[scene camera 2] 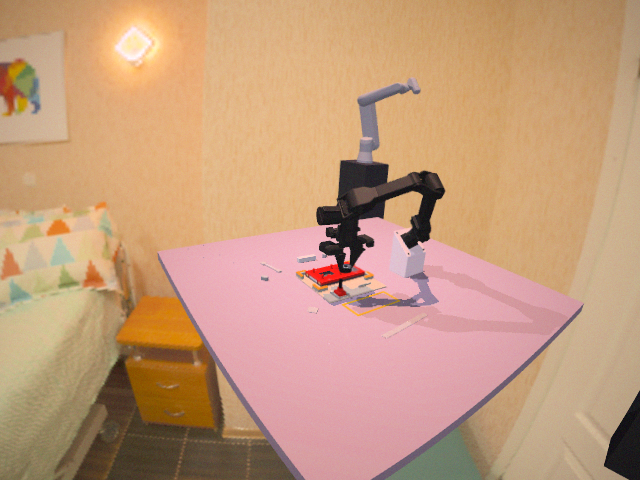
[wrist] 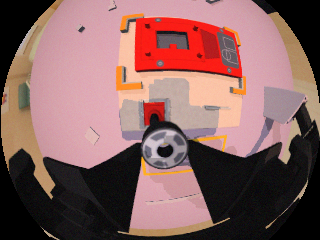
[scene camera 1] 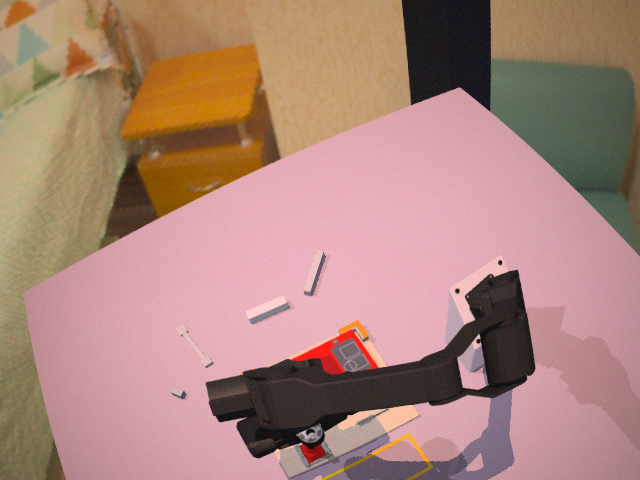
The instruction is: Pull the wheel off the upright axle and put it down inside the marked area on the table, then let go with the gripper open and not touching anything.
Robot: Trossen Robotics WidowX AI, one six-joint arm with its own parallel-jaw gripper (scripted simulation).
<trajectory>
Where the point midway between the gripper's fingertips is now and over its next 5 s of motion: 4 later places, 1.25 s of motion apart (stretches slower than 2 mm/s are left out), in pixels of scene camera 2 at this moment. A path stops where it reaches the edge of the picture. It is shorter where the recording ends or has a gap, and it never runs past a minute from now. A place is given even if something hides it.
My gripper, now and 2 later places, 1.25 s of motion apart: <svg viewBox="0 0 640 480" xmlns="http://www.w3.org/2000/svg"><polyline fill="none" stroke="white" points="345,268 374,278 373,290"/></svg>
</trajectory>
